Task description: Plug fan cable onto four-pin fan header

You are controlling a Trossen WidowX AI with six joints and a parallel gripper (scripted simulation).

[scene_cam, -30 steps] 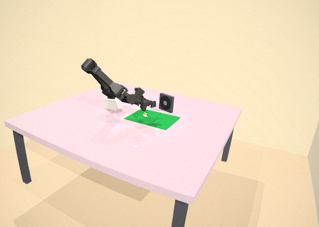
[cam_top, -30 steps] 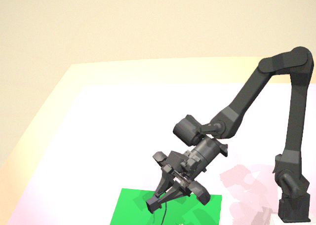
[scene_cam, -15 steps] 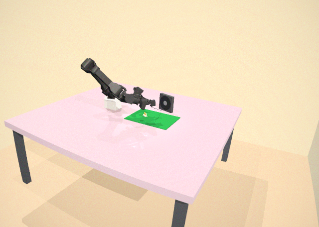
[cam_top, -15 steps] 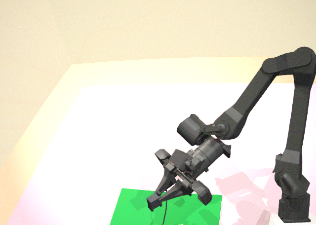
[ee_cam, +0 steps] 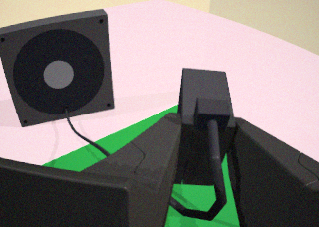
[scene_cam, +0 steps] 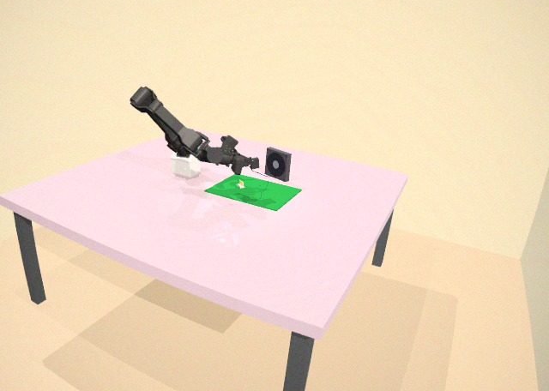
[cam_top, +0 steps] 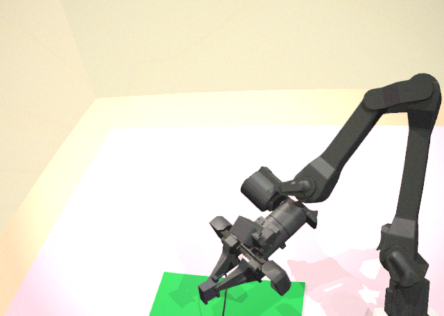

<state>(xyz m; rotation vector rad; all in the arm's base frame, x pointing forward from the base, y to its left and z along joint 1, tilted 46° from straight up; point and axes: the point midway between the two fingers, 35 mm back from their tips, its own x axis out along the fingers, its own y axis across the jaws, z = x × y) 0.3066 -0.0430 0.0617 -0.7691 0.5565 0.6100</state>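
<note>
Right now my gripper tip is 20 mm to the right of the green board and 140 mm above it. Round my gripper tip: black fan 20 mm ahead, 210 mm to the left, 70 mm below; then pale fan header 60 mm behind, 30 mm to the left, 130 mm below; then dark fan plug 10 mm ahead, 10 mm to the left, 10 mm below.
</note>
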